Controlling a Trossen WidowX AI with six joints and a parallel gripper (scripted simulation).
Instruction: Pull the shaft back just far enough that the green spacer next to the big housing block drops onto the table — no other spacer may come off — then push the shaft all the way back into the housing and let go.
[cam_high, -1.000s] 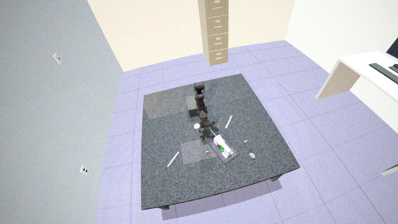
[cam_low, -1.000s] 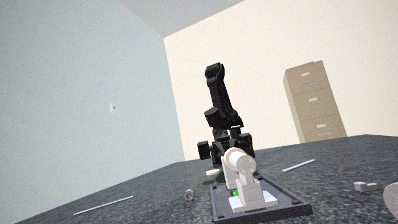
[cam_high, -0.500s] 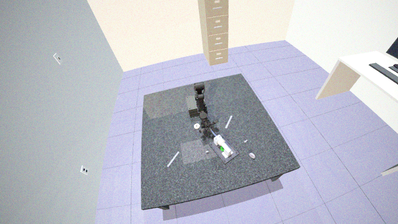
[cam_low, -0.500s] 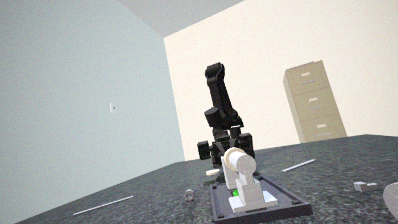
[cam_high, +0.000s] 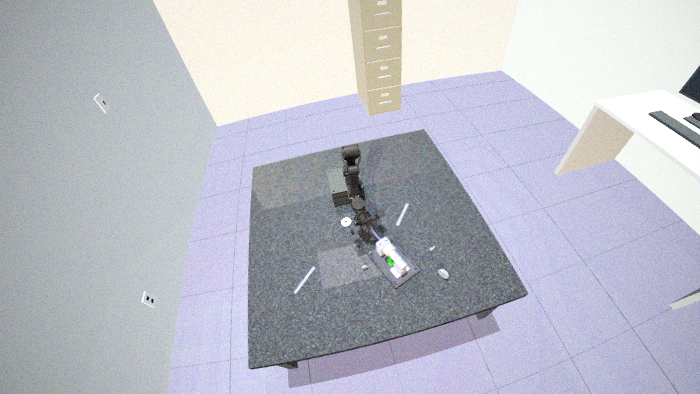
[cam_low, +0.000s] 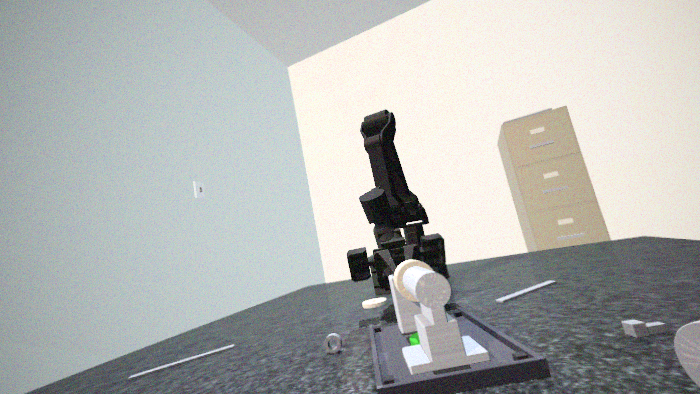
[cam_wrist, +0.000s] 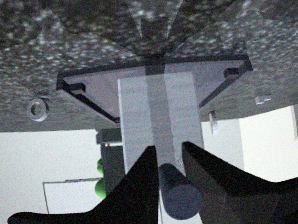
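Now: the grey shaft 50 mm ahead of my gripper tip, 20 mm to the left of it and 20 mm above it. The rest, counted from my gripper tip: bolt: 120 mm ahead, 260 mm to the left, 60 mm below; then green spacer: 120 mm ahead, 40 mm to the left, 50 mm below.
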